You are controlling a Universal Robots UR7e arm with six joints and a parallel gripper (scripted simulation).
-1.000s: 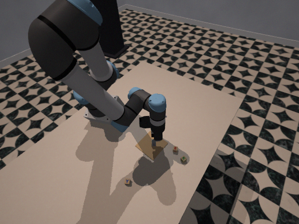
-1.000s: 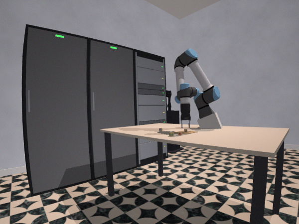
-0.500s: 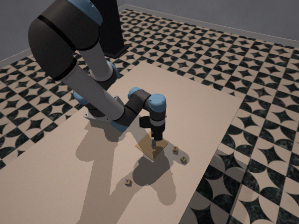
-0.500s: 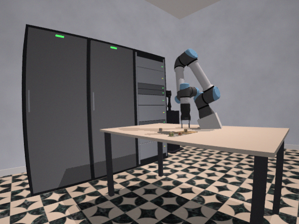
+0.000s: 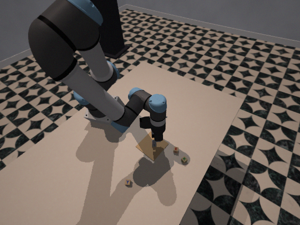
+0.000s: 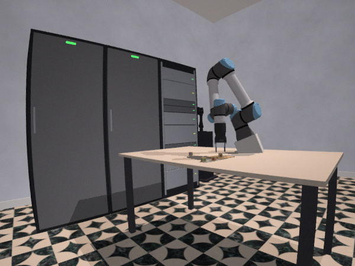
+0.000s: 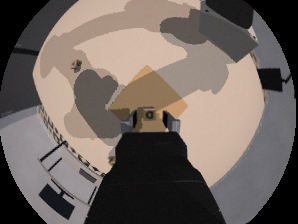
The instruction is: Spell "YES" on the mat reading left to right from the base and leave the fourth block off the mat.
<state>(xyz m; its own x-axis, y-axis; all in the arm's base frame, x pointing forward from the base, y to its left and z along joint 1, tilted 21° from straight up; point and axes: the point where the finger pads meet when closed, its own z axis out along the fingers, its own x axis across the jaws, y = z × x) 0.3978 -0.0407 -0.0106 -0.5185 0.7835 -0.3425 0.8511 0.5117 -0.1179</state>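
Now: the S block 40 mm below my hand. Round my hand: mat: 10 mm behind, 10 mm to the right, 50 mm below.
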